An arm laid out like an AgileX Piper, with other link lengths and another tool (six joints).
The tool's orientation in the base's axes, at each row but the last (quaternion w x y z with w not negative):
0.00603, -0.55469, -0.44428, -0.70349
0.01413, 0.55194, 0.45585, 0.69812
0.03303, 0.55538, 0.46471, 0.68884
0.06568, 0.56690, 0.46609, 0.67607
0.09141, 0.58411, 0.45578, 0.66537
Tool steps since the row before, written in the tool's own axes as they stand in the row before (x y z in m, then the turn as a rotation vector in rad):
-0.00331, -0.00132, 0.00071, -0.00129, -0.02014, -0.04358
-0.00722, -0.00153, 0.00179, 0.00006, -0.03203, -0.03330
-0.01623, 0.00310, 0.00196, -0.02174, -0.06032, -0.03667
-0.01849, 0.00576, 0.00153, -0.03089, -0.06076, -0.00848
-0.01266, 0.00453, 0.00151, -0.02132, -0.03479, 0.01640
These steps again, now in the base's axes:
0.00116, -0.00036, -0.00342, -0.04338, -0.01597, -0.01303
0.00348, -0.00177, -0.00651, -0.04160, -0.00194, -0.02001
0.00920, -0.00969, -0.00992, -0.04929, -0.00021, -0.05501
0.01024, -0.01377, -0.00910, -0.02296, 0.01006, -0.06395
0.00697, -0.01010, -0.00570, 0.00624, 0.01400, -0.04122

